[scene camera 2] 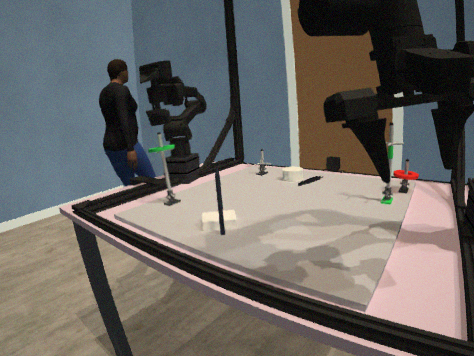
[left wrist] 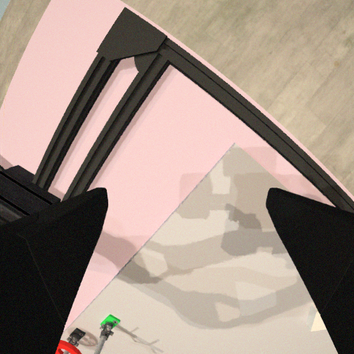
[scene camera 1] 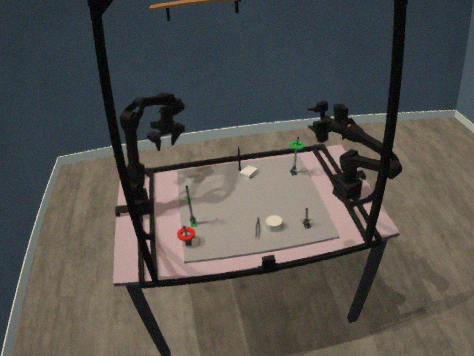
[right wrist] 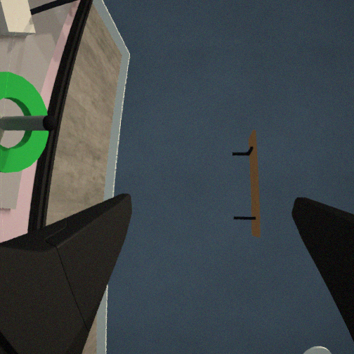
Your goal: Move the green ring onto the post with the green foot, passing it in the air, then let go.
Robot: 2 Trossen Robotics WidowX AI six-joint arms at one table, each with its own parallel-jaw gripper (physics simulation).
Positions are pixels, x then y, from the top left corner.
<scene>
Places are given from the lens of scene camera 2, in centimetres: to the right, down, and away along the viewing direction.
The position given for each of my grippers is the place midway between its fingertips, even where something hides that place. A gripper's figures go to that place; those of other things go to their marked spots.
my left gripper (scene camera 2: 418,175): 20, 0, 28
my right gripper (scene camera 2: 144,97): -25, -22, 73
mat (scene camera 2: 331,239): 17, 11, 49
</scene>
